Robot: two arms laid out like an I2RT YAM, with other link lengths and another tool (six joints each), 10 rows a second.
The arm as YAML. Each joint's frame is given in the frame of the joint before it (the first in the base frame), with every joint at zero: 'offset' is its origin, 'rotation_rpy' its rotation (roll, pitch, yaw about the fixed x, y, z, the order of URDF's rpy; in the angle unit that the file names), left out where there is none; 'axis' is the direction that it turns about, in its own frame. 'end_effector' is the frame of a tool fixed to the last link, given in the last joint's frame.
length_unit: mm
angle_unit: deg
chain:
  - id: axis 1
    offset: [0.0, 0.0, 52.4]
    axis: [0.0, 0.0, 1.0]
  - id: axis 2
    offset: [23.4, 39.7, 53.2]
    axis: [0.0, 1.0, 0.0]
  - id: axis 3
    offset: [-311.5, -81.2, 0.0]
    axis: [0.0, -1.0, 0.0]
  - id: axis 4
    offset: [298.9, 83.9, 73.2]
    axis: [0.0, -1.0, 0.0]
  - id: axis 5
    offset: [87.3, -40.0, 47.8]
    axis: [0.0, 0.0, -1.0]
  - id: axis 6
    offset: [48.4, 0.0, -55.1]
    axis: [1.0, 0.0, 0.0]
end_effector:
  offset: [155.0, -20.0, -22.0]
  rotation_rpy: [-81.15, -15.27, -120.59]
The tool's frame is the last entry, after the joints.
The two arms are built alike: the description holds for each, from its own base.
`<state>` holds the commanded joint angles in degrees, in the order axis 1, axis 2, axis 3, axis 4, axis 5, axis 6, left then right.
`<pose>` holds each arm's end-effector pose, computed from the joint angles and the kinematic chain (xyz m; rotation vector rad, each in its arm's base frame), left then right.
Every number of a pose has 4 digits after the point. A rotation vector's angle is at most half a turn.
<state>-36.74 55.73 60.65 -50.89 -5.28 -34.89 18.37 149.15 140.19 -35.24 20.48 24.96</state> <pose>0.2621 -0.2053 0.2416 1.8662 -1.5979 1.6367 0.7546 0.1694 0.0740 -1.6468 2.0150 -1.4973</pose>
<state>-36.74 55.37 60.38 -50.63 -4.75 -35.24 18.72 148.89 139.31 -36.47 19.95 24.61</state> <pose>0.2606 -0.2066 0.2423 1.8584 -1.5847 1.6407 0.7464 0.1732 0.0660 -1.6988 2.0093 -1.4847</pose>
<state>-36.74 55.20 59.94 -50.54 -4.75 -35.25 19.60 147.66 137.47 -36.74 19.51 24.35</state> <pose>0.2598 -0.2060 0.2398 1.8608 -1.5856 1.6368 0.7372 0.1838 0.0655 -1.7359 1.9889 -1.4718</pose>
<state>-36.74 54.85 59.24 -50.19 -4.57 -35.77 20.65 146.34 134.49 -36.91 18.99 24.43</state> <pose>0.2588 -0.2061 0.2372 1.8643 -1.5728 1.6368 0.7235 0.1953 0.0570 -1.7893 1.9755 -1.4503</pose>
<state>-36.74 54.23 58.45 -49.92 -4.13 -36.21 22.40 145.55 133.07 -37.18 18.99 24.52</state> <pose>0.2562 -0.2062 0.2349 1.8619 -1.5597 1.6363 0.7116 0.2150 0.0547 -1.8280 1.9456 -1.4385</pose>
